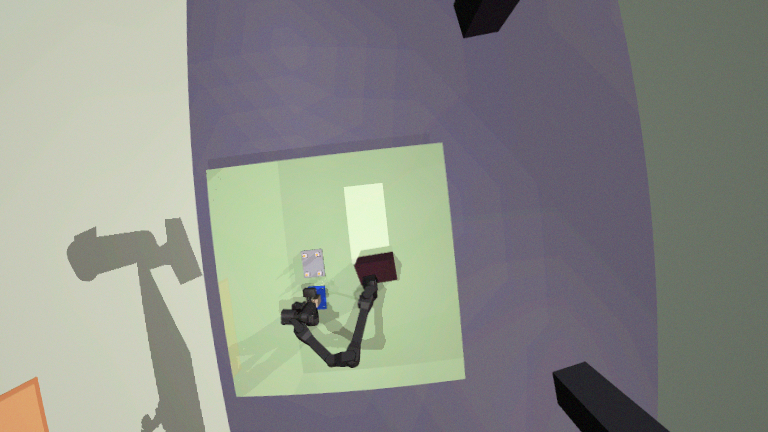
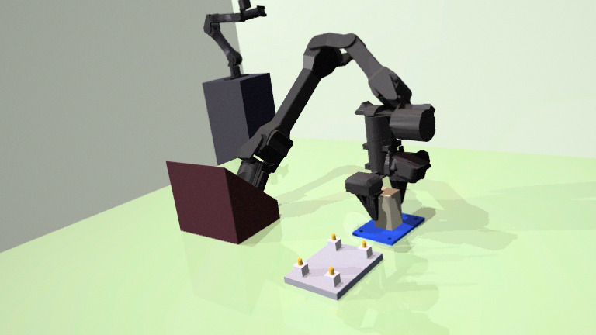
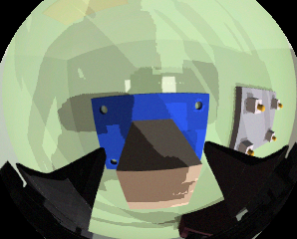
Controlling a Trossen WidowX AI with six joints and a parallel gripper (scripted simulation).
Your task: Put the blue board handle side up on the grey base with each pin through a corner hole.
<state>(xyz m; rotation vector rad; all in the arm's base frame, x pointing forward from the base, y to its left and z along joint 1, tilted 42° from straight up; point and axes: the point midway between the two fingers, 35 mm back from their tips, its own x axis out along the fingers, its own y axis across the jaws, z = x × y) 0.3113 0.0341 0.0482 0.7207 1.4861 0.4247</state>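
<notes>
My gripper tip is 18 cm to the left of the grey base, 3 cm past it and 3 cm above it. Also, from my gripper tip: blue board (1 cm below).
</notes>
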